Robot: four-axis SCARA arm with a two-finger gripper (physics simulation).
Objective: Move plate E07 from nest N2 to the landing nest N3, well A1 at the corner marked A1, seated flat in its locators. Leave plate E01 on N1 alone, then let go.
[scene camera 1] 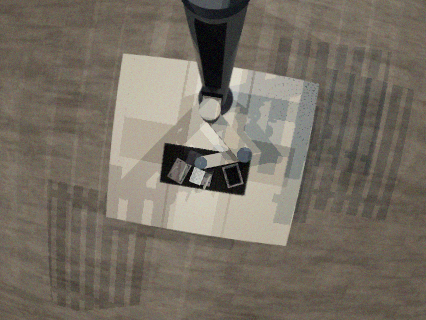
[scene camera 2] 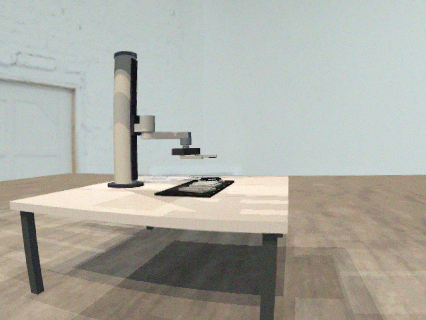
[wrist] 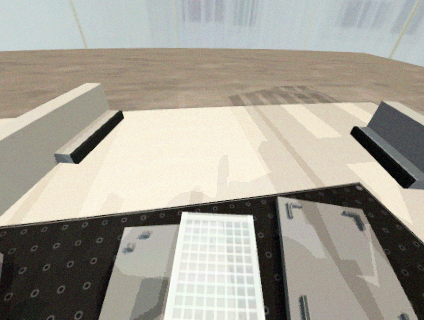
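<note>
My gripper (scene camera 2: 213, 156) (wrist: 237, 107) is open, its two fingers wide apart with no thing between them. It hangs well above the black board. A white gridded well plate (scene camera 1: 197, 176) (wrist: 216, 270) lies beyond and below the fingers, over part of a grey nest (scene camera 1: 208, 180) (wrist: 142, 265) with small locators. Another grey nest (scene camera 1: 179, 171) (wrist: 335, 255), with corner locators and no plate on it, stands to the right in the wrist view. No labels are readable, so I cannot tell E07 from E01, nor N1, N2 and N3 apart. The white plate's exact seating is unclear.
A pale-rimmed dark frame (scene camera 1: 241, 176) stands at the right of the black board (scene camera 1: 170, 149) (scene camera 2: 167, 193) (wrist: 45, 260) in scene camera 1. The arm's column (scene camera 2: 122, 130) rises from the pale table (scene camera 1: 150, 90) (scene camera 2: 150, 214) behind the board. The arm covers part of the board from above.
</note>
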